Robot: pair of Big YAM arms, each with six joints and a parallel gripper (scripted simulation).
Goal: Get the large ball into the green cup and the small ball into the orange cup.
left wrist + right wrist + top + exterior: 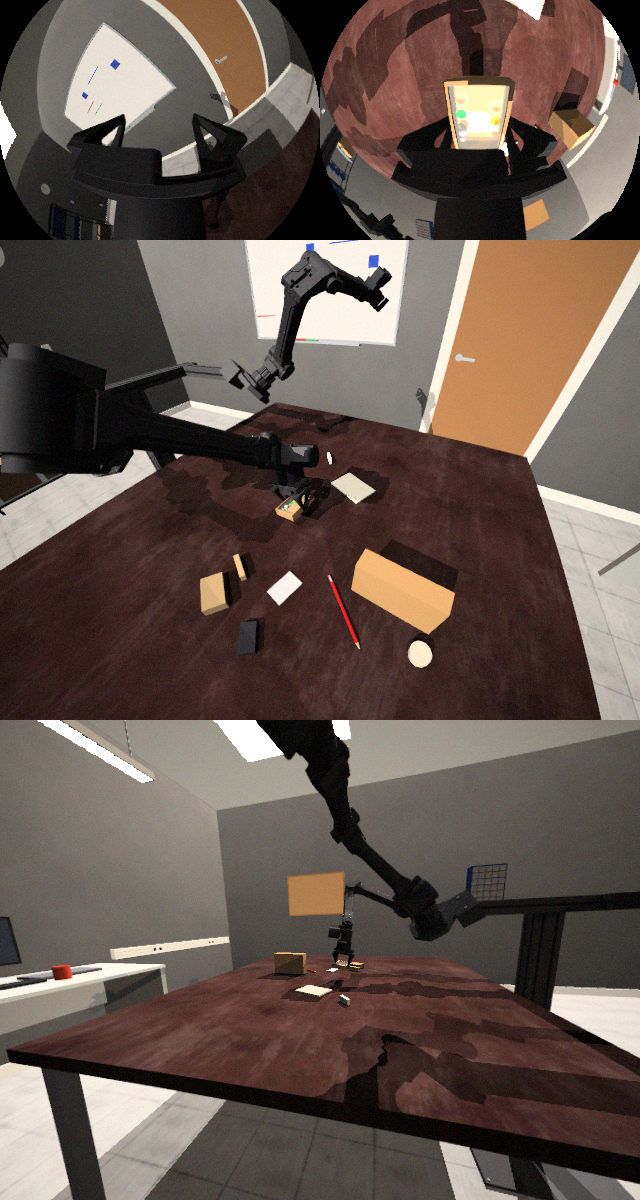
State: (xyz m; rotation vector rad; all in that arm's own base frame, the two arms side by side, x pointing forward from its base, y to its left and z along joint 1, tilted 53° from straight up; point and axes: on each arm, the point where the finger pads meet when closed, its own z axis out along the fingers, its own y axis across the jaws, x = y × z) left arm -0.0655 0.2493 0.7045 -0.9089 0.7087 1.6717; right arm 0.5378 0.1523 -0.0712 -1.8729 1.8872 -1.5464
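The wooden puzzle lies 1 cm below my right hand. The rest, counted from my right hand: pale flat card: 25 cm to the left, 8 cm below, 7 cm ahead; then red pencil: 28 cm ahead, 15 cm to the right, 8 cm below; then dark block: 34 cm to the right, 14 cm ahead, 7 cm below.
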